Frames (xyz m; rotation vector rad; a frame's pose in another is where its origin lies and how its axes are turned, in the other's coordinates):
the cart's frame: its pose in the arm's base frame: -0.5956 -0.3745 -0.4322 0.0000 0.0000 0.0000
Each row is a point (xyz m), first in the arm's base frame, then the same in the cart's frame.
Working: the arm's base frame: its pose in the cart's frame: 0.5956 0.3745 0.4322 0.0000 0.0000 0.0000

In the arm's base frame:
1: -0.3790 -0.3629 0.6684
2: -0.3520 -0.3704 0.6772
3: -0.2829 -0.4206 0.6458
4: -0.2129 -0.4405 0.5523
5: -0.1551 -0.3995 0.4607
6: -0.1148 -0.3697 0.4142
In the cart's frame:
1: 0.2166 0.0116 1.1006
2: 0.2436 0.0041 1.1094
3: 0.3127 -0.0461 1.0780
4: 0.3827 -0.0660 0.9845
5: 0.4405 -0.0250 0.8929
6: 0.4808 0.0048 0.8464

